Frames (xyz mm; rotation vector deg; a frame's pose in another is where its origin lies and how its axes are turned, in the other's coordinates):
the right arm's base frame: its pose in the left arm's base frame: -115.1 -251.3 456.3 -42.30 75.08 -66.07
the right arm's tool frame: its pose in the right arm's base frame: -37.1 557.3 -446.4 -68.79 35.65 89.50
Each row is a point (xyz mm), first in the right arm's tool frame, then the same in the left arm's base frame.
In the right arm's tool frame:
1: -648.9 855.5 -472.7
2: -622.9 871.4 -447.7
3: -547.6 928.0 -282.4
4: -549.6 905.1 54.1
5: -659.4 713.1 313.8
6: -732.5 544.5 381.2
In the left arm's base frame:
1: -297.3 273.0 1021.7
2: -305.5 306.5 1002.6
3: -275.7 463.1 898.7
4: -72.7 630.6 687.8
5: 193.9 592.9 478.3
6: 314.7 477.4 376.4

